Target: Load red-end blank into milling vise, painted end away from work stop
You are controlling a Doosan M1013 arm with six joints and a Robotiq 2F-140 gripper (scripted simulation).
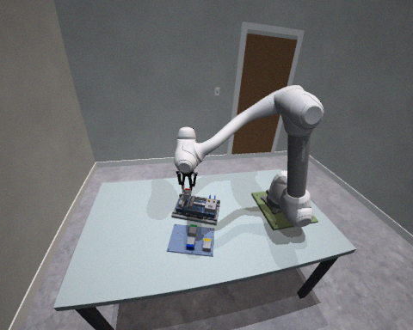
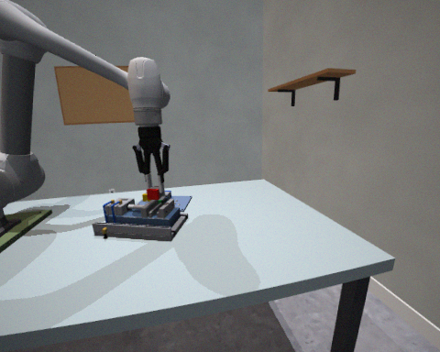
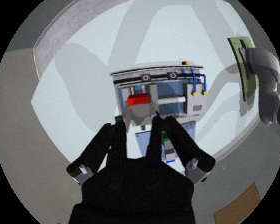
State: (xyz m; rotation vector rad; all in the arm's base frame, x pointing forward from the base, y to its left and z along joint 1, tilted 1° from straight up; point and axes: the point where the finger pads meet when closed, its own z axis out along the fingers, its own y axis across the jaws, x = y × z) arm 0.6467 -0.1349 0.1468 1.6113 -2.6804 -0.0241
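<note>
Right now the milling vise is 60 mm behind my hand, 40 mm to the left of it and 140 mm below it. Round my hand: blue-ended blank 50 mm ahead, 290 mm to the left, 150 mm below; then green-ended blank 10 mm ahead, 210 mm to the left, 150 mm below; then red-ended blank 30 mm below.
</note>
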